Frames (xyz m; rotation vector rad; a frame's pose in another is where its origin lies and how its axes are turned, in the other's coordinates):
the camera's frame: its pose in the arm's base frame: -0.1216 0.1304 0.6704 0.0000 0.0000 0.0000
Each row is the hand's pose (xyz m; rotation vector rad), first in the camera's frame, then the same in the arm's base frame.
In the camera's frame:
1: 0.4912 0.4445 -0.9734 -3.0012 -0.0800 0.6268
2: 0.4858 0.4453 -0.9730 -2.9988 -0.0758 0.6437
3: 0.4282 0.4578 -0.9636 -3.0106 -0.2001 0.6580
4: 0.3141 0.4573 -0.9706 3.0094 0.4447 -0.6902
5: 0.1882 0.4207 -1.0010 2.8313 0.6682 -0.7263
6: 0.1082 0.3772 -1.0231 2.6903 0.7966 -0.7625
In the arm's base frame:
1: 0.3696 0.5749 -0.3030 -3.0012 -0.0800 0.6268
2: 0.3642 0.5757 -0.3026 -2.9988 -0.0758 0.6437
3: 0.3066 0.5882 -0.2932 -3.0106 -0.2001 0.6580
4: 0.1925 0.5877 -0.3002 3.0094 0.4447 -0.6902
5: 0.0666 0.5511 -0.3306 2.8313 0.6682 -0.7263
6: -0.0134 0.5076 -0.3527 2.6903 0.7966 -0.7625

